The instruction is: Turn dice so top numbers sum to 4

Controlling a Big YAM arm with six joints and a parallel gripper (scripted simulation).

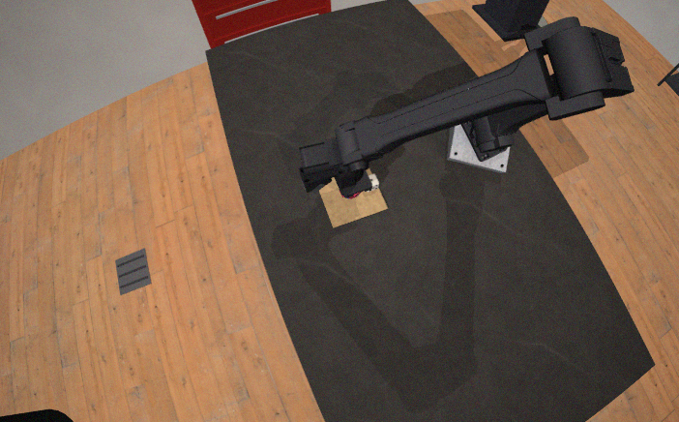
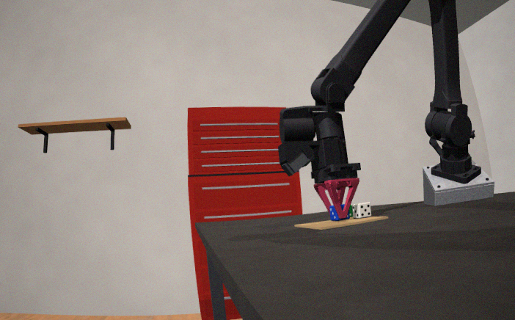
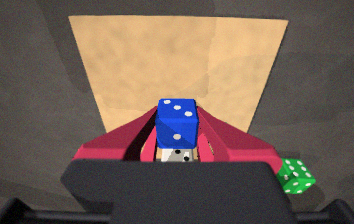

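Right now the blue die is right at my hand. Also, from my hand: white die: 50 mm behind; green die: 90 mm behind, 140 mm to the right; tan mat: 20 mm below.
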